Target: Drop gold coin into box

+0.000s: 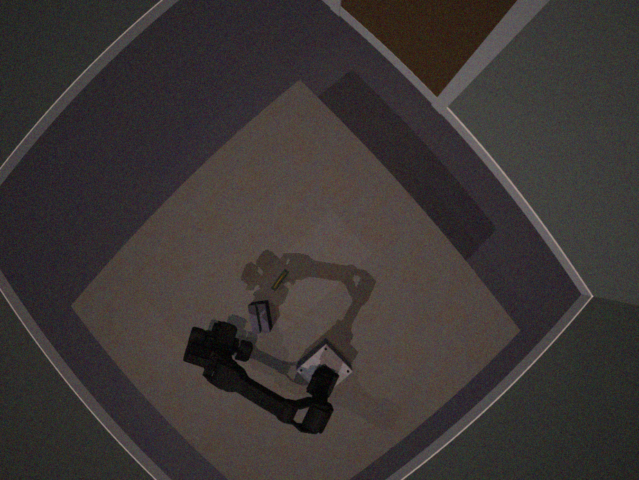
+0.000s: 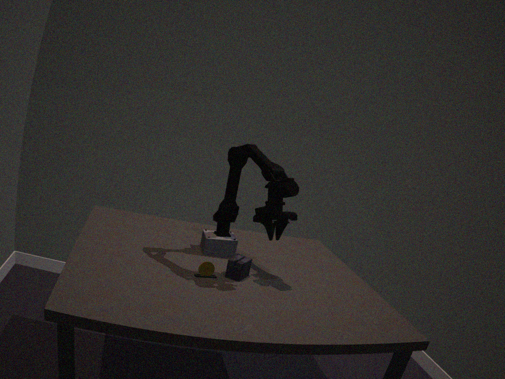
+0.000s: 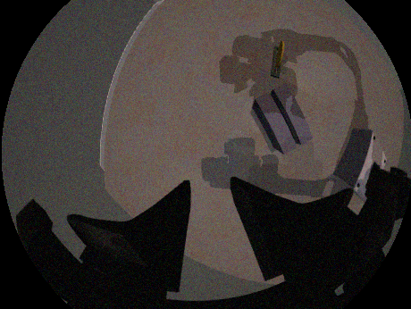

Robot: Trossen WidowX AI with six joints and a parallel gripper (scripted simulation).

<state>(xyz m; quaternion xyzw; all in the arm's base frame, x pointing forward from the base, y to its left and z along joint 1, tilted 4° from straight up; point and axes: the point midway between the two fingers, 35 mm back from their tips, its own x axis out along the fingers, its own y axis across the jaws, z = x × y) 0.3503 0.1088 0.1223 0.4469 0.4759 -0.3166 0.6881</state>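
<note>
My gripper tip is now 23 cm to the left of the gold coin, 15 cm above it and 2 cm past it.
</note>
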